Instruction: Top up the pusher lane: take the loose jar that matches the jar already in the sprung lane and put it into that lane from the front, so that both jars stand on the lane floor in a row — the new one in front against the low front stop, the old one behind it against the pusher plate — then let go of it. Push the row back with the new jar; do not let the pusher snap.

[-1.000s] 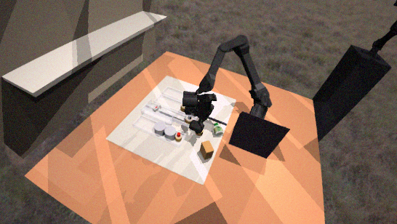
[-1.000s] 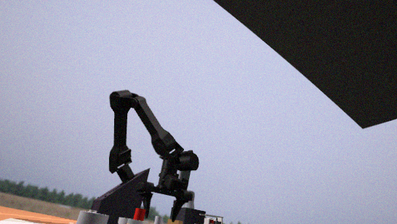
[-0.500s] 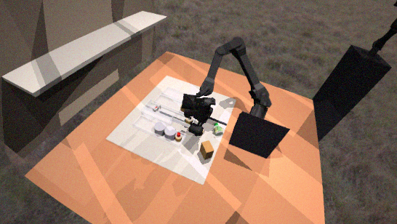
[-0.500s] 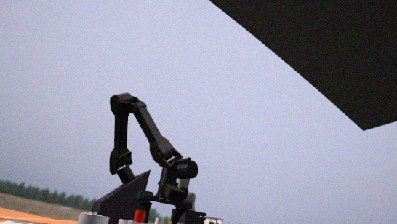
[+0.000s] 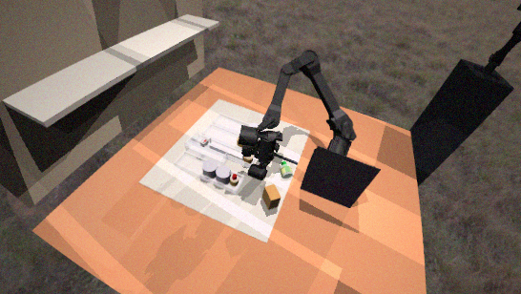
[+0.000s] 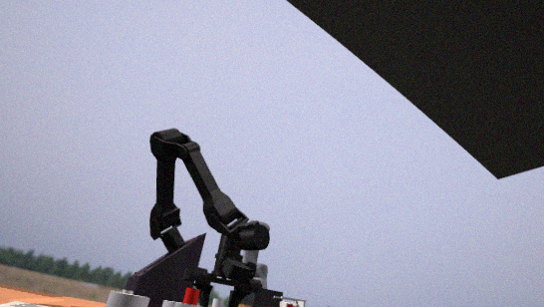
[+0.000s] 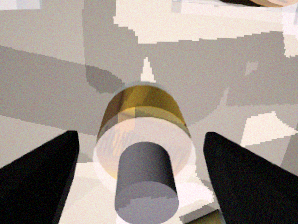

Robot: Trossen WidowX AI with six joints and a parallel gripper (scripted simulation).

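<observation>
Right now my gripper tip is 70 mm past the brown box, 110 mm to the right of it and 10 mm below it. From my gripper tip the other things lie so: white lane rack: 230 mm ahead, 40 mm to the right, 10 mm below; long pale shelf: 580 mm ahead, 120 mm to the right, 340 mm above; black rod: 60 mm behind, 130 mm to the right, 20 mm below.
</observation>
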